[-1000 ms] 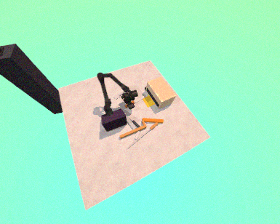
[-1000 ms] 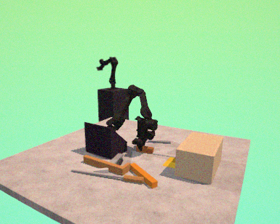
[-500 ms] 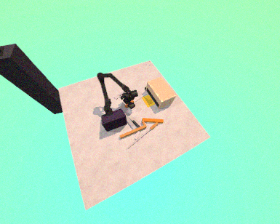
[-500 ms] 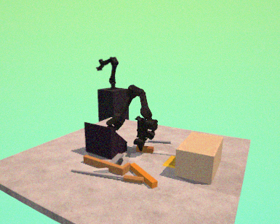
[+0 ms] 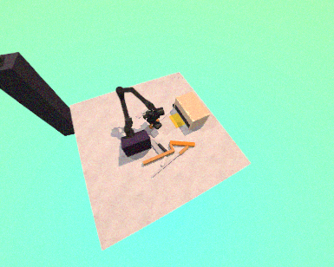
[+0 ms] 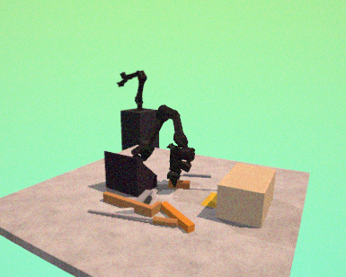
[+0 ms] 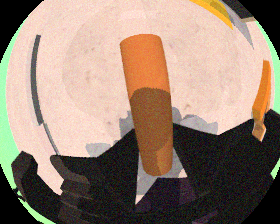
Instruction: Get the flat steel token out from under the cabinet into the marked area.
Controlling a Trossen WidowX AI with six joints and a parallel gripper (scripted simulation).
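My gripper tip is 210 mm to the left of the dark-handled tool and 10 mm short of it. Also, from my gripper tip: orange bar (250 mm to the right, 210 mm ahead, 10 mm above).
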